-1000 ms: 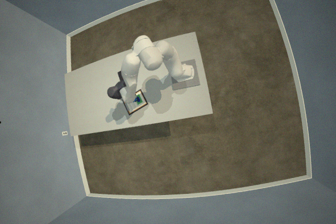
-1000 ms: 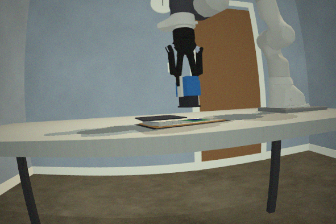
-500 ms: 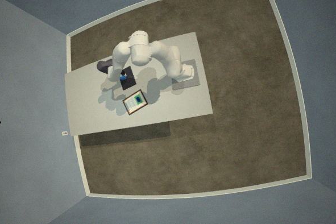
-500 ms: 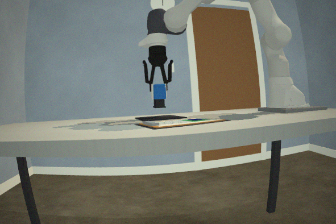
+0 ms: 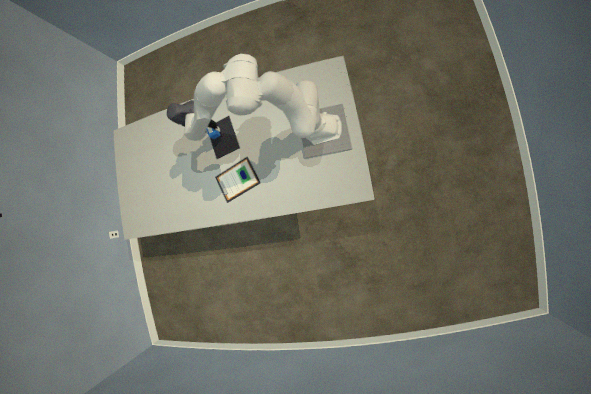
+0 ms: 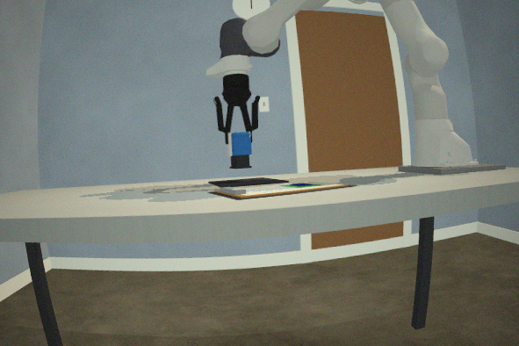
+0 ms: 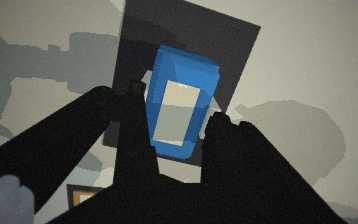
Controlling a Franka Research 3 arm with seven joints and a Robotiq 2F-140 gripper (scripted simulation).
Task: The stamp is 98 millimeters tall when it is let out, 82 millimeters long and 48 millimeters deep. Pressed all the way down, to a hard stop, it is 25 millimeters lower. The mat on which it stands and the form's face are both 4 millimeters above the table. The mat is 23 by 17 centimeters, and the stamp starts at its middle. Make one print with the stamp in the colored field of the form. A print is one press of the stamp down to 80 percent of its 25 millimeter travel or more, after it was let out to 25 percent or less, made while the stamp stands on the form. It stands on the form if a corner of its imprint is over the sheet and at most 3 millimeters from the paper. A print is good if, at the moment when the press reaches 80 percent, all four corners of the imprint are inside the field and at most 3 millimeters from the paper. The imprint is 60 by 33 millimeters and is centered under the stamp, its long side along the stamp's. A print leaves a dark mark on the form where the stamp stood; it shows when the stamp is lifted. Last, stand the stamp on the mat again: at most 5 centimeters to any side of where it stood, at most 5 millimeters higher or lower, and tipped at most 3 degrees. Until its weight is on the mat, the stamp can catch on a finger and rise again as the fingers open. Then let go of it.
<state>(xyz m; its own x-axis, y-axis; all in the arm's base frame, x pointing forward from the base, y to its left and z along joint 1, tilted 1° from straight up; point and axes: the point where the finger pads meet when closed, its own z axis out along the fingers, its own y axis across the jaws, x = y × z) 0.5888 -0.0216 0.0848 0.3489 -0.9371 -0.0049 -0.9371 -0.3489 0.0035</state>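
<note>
My hand is 10 cm above the dark mat, 2 cm to the right of it and 1 cm past it. The rest, counted from my hand: form 30 cm to the left, 10 cm below, 9 cm behind; then blue stamp 2 cm below.
</note>
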